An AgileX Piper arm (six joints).
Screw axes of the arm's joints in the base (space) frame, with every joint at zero. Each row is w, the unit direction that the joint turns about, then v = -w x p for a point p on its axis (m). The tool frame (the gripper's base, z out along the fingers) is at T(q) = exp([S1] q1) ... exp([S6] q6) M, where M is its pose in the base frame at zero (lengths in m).
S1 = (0, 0, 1, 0.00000, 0.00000, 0.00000)
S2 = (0, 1, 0, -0.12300, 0.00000, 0.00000)
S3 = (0, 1, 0, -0.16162, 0.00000, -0.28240)
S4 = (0.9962, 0, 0.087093, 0.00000, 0.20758, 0.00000)
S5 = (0, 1, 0, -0.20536, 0.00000, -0.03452)
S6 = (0.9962, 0, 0.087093, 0.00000, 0.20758, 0.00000)
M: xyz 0.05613 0.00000 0.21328 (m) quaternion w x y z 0.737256 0 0.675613 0
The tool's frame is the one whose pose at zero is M.
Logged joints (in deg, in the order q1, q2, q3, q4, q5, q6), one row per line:
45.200 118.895 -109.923 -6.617 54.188 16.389
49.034 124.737 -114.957 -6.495 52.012 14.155
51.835 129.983 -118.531 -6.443 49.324 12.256
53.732 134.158 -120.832 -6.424 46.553 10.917
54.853 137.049 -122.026 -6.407 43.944 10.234
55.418 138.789 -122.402 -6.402 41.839 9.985
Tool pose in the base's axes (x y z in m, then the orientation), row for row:
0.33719 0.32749 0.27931 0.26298 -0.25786 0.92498 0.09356
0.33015 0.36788 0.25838 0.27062 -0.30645 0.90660 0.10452
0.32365 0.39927 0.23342 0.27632 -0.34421 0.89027 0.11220
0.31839 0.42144 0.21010 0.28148 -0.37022 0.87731 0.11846
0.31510 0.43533 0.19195 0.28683 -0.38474 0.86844 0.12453
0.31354 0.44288 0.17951 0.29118 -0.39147 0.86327 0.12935
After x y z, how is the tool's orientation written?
As a quaternion, w x y z.
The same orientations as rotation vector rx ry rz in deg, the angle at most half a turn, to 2 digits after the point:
-39.96 143.34 14.50
-47.30 139.94 16.13
-52.98 137.02 17.27
-56.83 134.68 18.18
-58.90 132.96 19.07
-59.80 131.87 19.76

